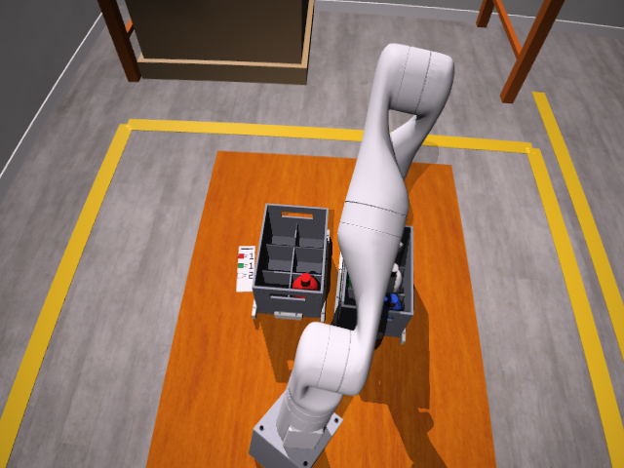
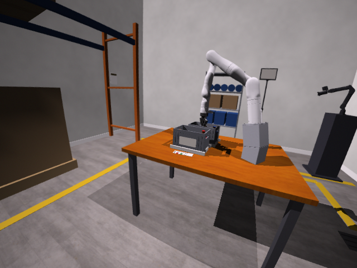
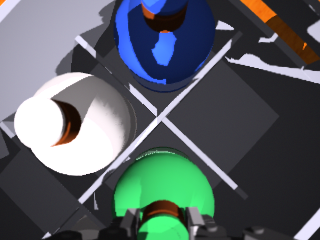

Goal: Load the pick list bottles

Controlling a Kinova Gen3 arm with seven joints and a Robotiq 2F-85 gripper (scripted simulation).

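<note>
Right now the green bottle is 7 cm below my hand. From my hand the other things lie so: pick list (6 cm ahead, 34 cm to the left, 16 cm below); then blue bottle (10 cm behind, 8 cm to the right, 7 cm below); then red bottle (5 cm behind, 15 cm to the left, 7 cm below).
</note>
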